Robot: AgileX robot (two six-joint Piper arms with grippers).
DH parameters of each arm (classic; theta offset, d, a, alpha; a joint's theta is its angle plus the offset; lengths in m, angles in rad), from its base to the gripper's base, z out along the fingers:
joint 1: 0 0.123 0 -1.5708
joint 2: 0.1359 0 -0.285 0
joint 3: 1.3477 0 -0.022 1.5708
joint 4: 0 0.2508 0 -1.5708
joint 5: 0 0 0.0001 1.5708
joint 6: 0 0.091 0 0
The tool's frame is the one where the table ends.
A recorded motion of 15 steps. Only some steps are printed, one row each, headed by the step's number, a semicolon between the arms.
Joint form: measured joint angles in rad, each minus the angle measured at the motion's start. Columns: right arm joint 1, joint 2, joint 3, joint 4, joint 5, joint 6; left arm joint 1, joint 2, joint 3, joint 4, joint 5, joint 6.
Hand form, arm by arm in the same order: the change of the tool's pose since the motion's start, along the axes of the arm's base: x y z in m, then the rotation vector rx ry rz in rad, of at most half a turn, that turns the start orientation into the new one. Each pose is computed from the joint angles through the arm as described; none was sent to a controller.
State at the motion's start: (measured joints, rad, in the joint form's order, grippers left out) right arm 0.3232 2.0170 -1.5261 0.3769 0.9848 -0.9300; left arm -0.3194 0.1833 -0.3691 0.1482 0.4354 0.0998
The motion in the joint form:
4: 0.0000 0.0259 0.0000 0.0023 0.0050 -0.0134; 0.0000 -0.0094 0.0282 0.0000 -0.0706 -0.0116
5: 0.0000 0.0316 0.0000 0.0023 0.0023 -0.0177; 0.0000 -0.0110 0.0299 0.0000 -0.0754 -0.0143
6: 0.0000 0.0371 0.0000 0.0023 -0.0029 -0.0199; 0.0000 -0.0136 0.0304 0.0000 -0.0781 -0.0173
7: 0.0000 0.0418 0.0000 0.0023 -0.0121 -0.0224; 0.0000 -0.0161 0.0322 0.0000 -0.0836 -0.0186
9: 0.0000 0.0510 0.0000 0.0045 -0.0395 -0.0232; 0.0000 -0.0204 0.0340 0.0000 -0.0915 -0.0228
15: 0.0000 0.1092 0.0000 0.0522 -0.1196 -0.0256; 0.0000 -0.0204 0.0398 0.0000 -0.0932 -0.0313
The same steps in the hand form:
4: 0.0012 0.0007 -0.0108 -0.0081 0.0251 0.0132; 0.0011 -0.0013 -0.0024 -0.0246 -0.0463 -0.0085
5: 0.0018 0.0008 -0.0131 -0.0098 0.0265 0.0163; 0.0010 -0.0013 -0.0024 -0.0284 -0.0501 -0.0089
6: 0.0026 0.0010 -0.0153 -0.0110 0.0262 0.0166; 0.0007 -0.0012 -0.0022 -0.0327 -0.0539 -0.0089
7: 0.0037 0.0012 -0.0172 -0.0113 0.0212 0.0159; 0.0004 -0.0012 -0.0022 -0.0357 -0.0594 -0.0096
9: 0.0066 0.0018 -0.0207 -0.0086 0.0048 0.0064; 0.0000 -0.0012 -0.0018 -0.0426 -0.0682 -0.0103
15: 0.0158 0.0063 -0.0434 0.0222 -0.0019 -0.0414; 0.0004 -0.0013 -0.0035 -0.0495 -0.0621 -0.0095

